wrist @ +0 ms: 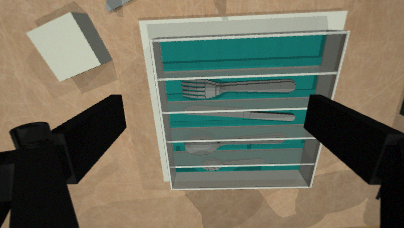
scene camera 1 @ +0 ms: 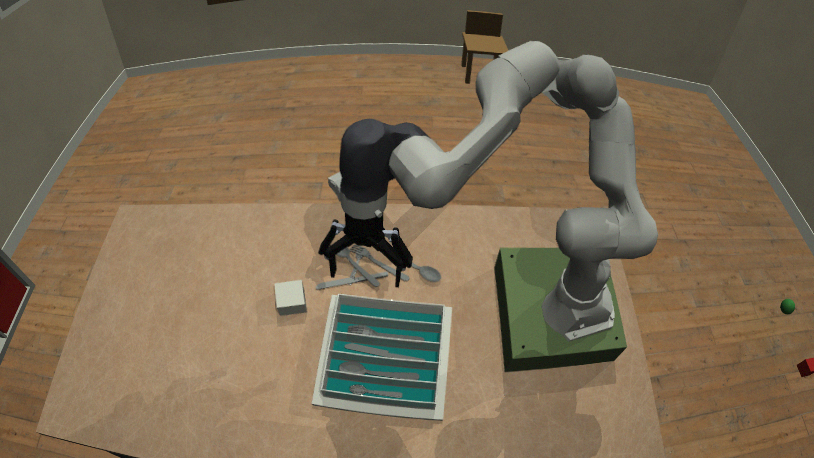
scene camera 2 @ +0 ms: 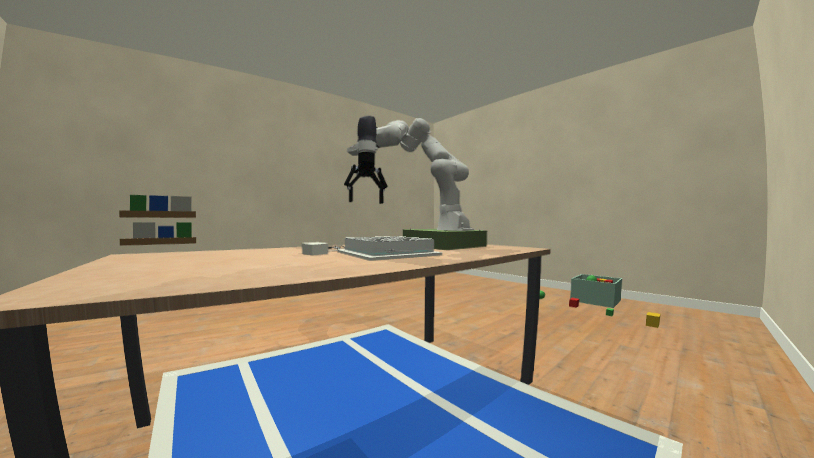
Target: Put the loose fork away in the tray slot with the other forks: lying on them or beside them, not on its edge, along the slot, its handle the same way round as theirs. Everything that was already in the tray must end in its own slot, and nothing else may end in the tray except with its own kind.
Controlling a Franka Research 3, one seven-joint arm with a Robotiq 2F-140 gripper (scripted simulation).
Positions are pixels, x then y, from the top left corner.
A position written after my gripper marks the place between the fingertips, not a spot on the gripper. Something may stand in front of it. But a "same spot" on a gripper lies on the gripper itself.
my gripper: wrist; scene camera 1; scene camera 2 366, 202
cutlery tray: wrist 292, 164; scene camera 1; scene camera 2
same spot on cutlery tray: (scene camera 2: 392, 245) = (scene camera 1: 353, 397)
same spot on my gripper: (wrist: 40, 187) = (scene camera 1: 337, 241)
